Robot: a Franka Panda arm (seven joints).
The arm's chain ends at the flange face. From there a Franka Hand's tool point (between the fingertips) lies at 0.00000 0.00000 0.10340 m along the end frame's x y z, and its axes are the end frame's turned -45 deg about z.
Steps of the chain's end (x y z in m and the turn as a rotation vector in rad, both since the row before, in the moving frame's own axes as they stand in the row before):
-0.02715, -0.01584, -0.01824, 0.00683, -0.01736, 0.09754
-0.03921, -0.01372, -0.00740, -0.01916, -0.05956, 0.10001
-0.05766, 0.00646, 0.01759, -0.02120, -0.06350, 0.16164
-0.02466, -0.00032, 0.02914, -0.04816, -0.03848, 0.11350
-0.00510, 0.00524, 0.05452, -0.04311, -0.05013, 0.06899
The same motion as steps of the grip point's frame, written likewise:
-0.00868, -0.03220, -0.01826, 0.01710, -0.00745, 0.09754
-0.02362, -0.04066, -0.00760, 0.02857, -0.05566, 0.10001
-0.05125, -0.03978, 0.01736, 0.02991, -0.05989, 0.16164
-0.02357, -0.01732, 0.02894, -0.00684, -0.06126, 0.11350
-0.01410, -0.00065, 0.05429, 0.00496, -0.06593, 0.06899

